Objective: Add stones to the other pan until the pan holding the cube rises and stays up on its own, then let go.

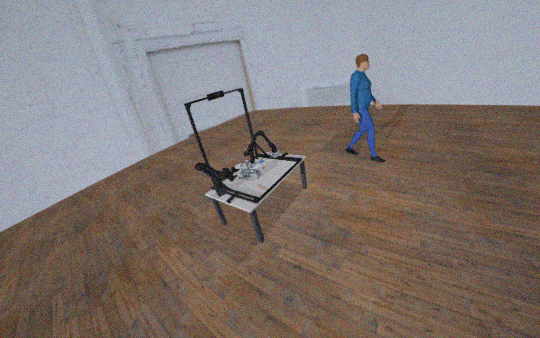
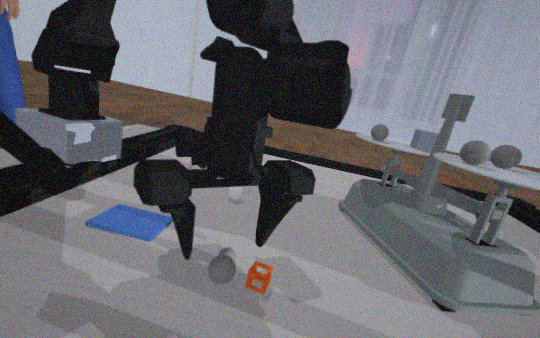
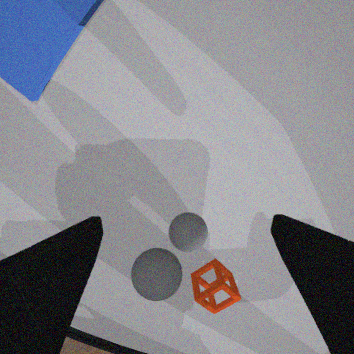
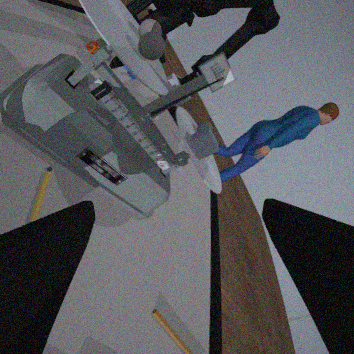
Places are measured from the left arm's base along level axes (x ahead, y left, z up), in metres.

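Pixels of known places: left gripper, fingertip midpoint: (image 2: 225,251) (image 3: 188,224) (image 4: 109,57); right gripper, fingertip midpoint: (image 1: 238,172) (image 4: 179,208); left arm's base, link origin: (image 1: 274,151) (image 2: 73,115); right arm's base, link origin: (image 1: 219,187).
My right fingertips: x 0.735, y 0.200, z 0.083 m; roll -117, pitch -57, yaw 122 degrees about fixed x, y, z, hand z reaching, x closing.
Note:
Ahead of a thing's pixels: the offset from my right fingertips to its top centre. "spot": to the spot under its first point.
The grey balance scale @[dx -0.180, dy -0.075, dz +0.062 m] (image 1: 250,173) (image 2: 400,240) (image 4: 75,130) has two white pans. One pan @[spot: dx -0.234, dy +0.056, dz -0.027 m] (image 4: 215,177) holds the grey cube @[dx -0.201, dy -0.007, dz +0.003 m] (image 2: 425,140) (image 4: 201,141) and a stone @[dx -0.271, dy -0.022, dz +0.001 m] (image 2: 379,132). The other pan @[dx -0.127, dy -0.154, dz -0.015 m] (image 4: 107,25) holds two grey stones, a left one @[dx -0.167, dy -0.161, dz +0.012 m] (image 2: 475,152) and a right one @[dx -0.130, dy -0.128, dz +0.012 m] (image 2: 506,156). I cannot tell which pan is higher. Two grey stones lie on the table, a larger @[dx -0.377, dy -0.321, dz -0.143 m] (image 2: 222,268) (image 3: 156,274) and a smaller @[dx -0.387, dy -0.292, dz -0.151 m] (image 3: 188,231). My left gripper (image 2: 223,251) (image 3: 188,224) is open and empty above the table near them. My right gripper (image 4: 179,208) is open and empty, apart from the scale.
An orange wire-frame cube @[dx -0.342, dy -0.304, dz -0.151 m] (image 2: 258,275) (image 3: 235,297) lies beside the two loose stones. A blue tile @[dx -0.525, dy -0.286, dz -0.166 m] (image 2: 130,222) (image 3: 30,45) lies left of them. A white stone @[dx -0.468, dy -0.116, dz -0.143 m] (image 2: 236,194) lies behind the left gripper. Pencils @[dx -0.054, dy -0.045, dz -0.164 m] (image 4: 41,192) @[dx -0.100, dy +0.262, dz -0.164 m] (image 4: 170,330) lie near the scale. A person (image 1: 363,95) stands beyond the table.

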